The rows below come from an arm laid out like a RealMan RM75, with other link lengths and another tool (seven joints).
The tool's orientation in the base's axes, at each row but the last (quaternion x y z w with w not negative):
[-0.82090, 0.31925, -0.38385, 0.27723]
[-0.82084, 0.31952, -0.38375, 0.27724]
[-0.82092, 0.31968, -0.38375, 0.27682]
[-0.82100, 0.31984, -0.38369, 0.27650]
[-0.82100, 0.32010, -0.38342, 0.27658]
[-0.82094, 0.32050, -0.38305, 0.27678]
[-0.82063, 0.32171, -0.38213, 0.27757]
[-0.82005, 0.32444, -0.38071, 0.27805]
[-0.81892, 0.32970, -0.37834, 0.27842]
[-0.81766, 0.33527, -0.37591, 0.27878]
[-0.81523, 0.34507, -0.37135, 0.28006]
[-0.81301, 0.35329, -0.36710, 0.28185]
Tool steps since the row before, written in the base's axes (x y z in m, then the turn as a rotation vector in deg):
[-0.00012, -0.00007, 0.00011, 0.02, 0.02, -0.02]
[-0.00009, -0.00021, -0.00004, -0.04, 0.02, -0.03]
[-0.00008, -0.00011, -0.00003, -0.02, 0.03, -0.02]
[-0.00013, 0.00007, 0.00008, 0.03, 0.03, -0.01]
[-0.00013, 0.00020, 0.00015, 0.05, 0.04, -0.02]
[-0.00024, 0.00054, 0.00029, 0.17, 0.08, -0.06]
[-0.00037, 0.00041, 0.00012, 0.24, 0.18, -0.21]
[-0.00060, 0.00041, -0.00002, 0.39, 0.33, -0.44]
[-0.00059, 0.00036, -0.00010, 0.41, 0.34, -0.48]
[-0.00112, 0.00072, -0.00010, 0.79, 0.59, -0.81]
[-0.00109, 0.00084, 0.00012, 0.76, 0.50, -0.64]
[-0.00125, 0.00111, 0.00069, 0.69, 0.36, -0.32]
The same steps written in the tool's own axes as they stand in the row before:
[0.00004, 0.00001, -0.00017, -0.01, -0.01, 0.03]
[0.00009, 0.00019, -0.00009, -0.05, 0.02, -0.01]
[0.00003, 0.00012, -0.00007, -0.04, 0.00, 0.00]
[-0.00008, -0.00006, -0.00013, -0.01, -0.02, 0.04]
[-0.00014, -0.00019, -0.00015, -0.01, -0.03, 0.06]
[-0.00039, -0.00047, -0.00024, 0.00, -0.06, 0.19]
[-0.00043, -0.00023, -0.00028, -0.11, -0.04, 0.35]
[-0.00061, -0.00005, -0.00039, -0.25, -0.03, 0.63]
[-0.00061, 0.00004, -0.00034, -0.26, -0.01, 0.67]
[-0.00114, 0.00000, -0.00069, -0.40, -0.06, 1.21]
[-0.00113, -0.00021, -0.00077, -0.28, -0.12, 1.07]
[-0.00119, -0.00069, -0.00117, -0.08, -0.24, 0.80]

